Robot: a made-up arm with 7 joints.
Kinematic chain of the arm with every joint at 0, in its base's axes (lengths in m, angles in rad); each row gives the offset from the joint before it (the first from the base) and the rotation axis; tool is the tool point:
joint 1: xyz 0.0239 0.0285 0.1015 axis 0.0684 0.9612 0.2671
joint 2: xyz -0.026 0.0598 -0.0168 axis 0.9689 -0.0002 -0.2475
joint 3: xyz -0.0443 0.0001 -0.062 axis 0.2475 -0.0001 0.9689
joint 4: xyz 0.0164 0.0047 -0.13 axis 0.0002 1 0
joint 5: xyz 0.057 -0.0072 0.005 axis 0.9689 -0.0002 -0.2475
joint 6: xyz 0.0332 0.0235 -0.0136 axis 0.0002 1 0
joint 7: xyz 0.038 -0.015 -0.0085 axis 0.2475 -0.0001 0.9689
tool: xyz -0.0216 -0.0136 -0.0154
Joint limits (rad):
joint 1: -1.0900..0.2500
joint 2: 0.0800..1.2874
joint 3: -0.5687..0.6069
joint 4: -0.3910..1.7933
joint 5: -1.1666..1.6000
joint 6: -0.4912..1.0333
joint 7: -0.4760..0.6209
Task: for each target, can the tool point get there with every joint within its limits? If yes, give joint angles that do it. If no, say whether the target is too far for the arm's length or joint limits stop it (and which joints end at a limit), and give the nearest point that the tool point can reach.
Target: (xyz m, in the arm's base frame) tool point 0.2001 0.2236 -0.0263
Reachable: yes | joints -0.5144 0.8428 0.1303 0.2089 -0.9103 -0.2254 -0.2598
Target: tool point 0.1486 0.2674 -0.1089
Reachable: yes | joints -0.5054 0.7846 -0.1938 1.0198 0.5779 0.6772 0.0570
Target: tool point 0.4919 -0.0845 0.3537
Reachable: no: too far | nearest point 0.2693 0.0292 0.0566 | short by 0.388 m
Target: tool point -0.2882 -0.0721 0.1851
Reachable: no: joint limits stop it (at a limit: joint 1, joint 2, joint 3, joint 4, joint 5, joint 6, joint 7) | nearest point -0.0287 -0.0062 -0.0707 | short by 0.370 m
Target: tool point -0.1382 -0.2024 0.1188
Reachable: no: joint limits stop it (at a limit: joint 1, joint 2, joint 3, joint 4, joint 5, joint 6, joint 7) | nearest point -0.0287 -0.0062 -0.0707 | short by 0.294 m
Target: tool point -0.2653 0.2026 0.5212
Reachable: no: too far | nearest point 0.0927 0.2390 0.1922 | short by 0.488 m
